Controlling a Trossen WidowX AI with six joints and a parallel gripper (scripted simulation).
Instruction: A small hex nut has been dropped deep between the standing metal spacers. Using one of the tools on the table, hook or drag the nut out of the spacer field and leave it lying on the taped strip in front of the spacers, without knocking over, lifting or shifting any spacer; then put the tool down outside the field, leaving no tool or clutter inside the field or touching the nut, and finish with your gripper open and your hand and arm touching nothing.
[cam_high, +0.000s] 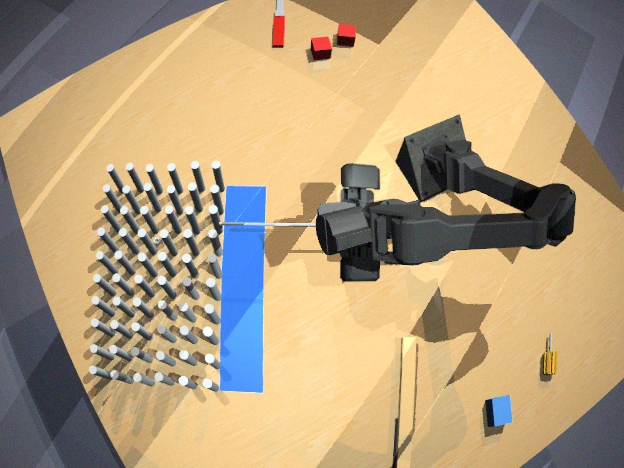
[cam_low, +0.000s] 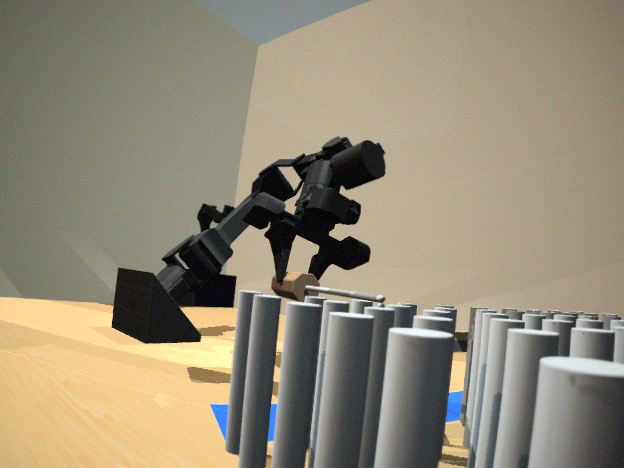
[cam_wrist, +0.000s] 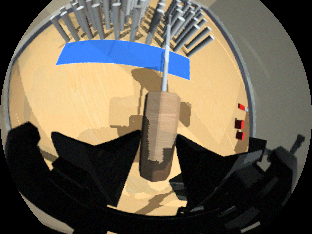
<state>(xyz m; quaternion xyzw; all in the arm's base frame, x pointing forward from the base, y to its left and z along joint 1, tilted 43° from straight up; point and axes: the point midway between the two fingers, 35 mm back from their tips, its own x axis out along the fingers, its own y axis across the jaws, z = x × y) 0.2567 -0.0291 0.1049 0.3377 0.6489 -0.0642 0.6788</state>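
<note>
Right now my gripper tip is 190 mm short of the blue taped strip, 110 mm above it and 20 mm to the left of it. Also, from my gripper tip: thin metal hook tool: 90 mm ahead, 50 mm to the right; then blue block: 460 mm to the left, 90 mm below, 90 mm behind; then yellow-handled screwdriver: 450 mm to the left, 250 mm behind, 100 mm below.
</note>
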